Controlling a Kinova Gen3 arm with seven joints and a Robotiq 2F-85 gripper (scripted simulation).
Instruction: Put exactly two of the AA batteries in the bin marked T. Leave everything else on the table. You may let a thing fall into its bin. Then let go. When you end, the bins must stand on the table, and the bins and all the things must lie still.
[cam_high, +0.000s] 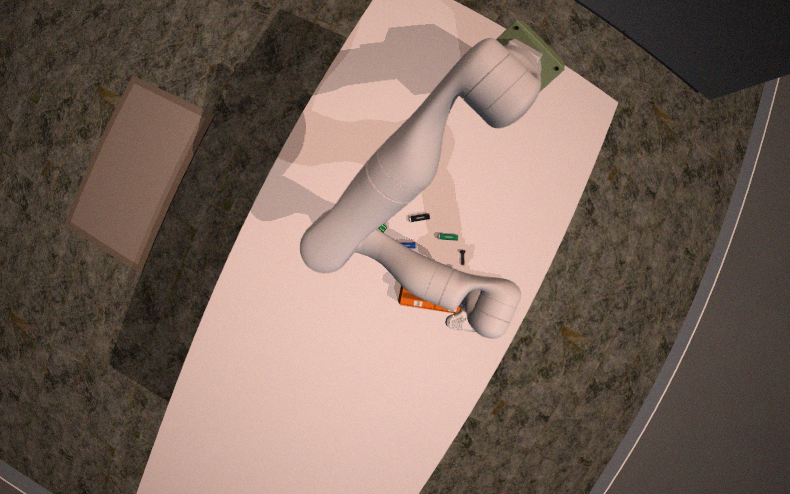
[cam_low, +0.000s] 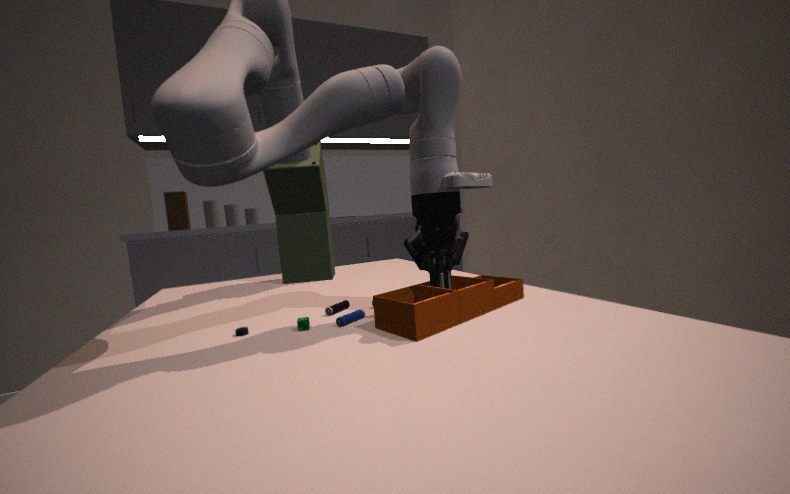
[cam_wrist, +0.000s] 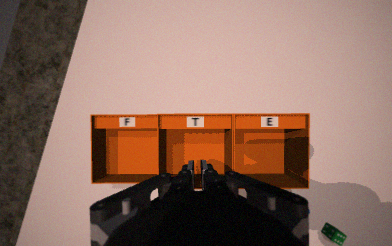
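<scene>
Right now the orange three-compartment bin is 20 mm ahead of my hand, 10 mm to the left of it and 20 mm below it. From my hand the other things lie so: green AA battery: 100 mm behind, 60 mm to the right, 40 mm below; dark bolt: 70 mm behind, 10 mm to the right, 40 mm below; blue AA battery: 40 mm behind, 140 mm to the right, 40 mm below.
</scene>
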